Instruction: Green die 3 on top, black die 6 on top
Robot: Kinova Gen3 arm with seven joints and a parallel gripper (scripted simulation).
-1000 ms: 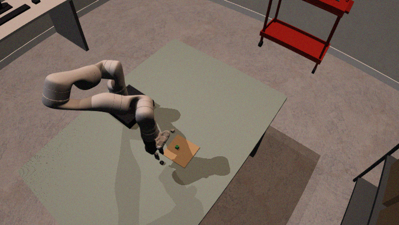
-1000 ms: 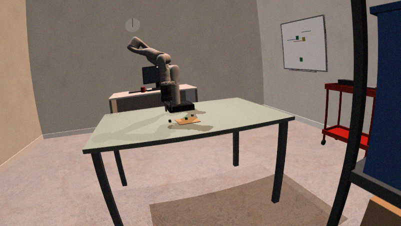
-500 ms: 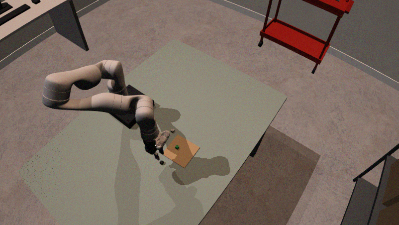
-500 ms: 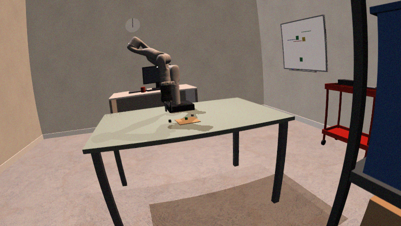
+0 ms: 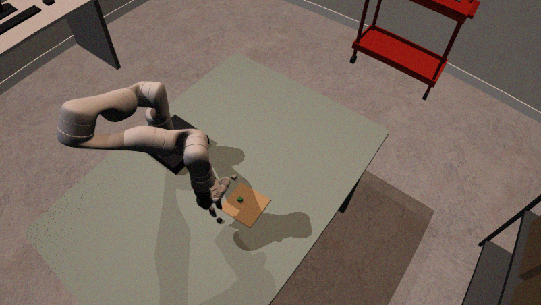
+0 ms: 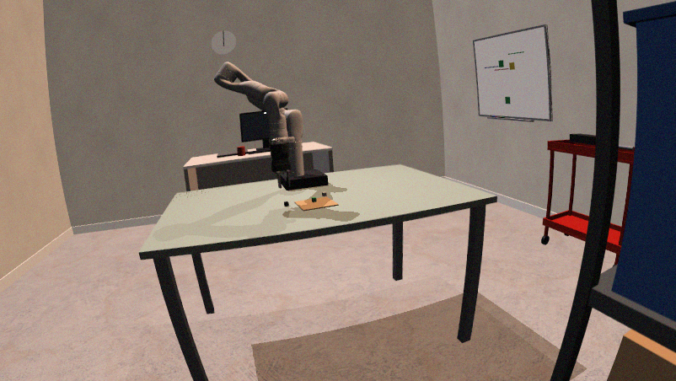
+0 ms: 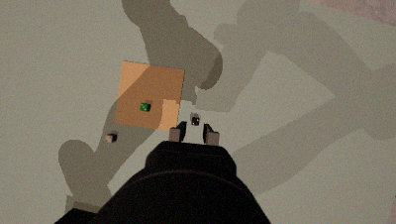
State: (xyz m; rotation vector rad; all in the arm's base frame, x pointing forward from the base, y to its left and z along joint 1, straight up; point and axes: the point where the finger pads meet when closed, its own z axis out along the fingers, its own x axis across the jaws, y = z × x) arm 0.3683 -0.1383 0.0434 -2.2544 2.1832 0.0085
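Now: hand 8 cm above the black die. Round my hand: green die 11 cm to the left, 8 cm below, 2 cm ahead; white die 18 cm to the left, 8 cm below, 6 cm behind; orange mat 11 cm to the left, 9 cm below, 4 cm ahead.
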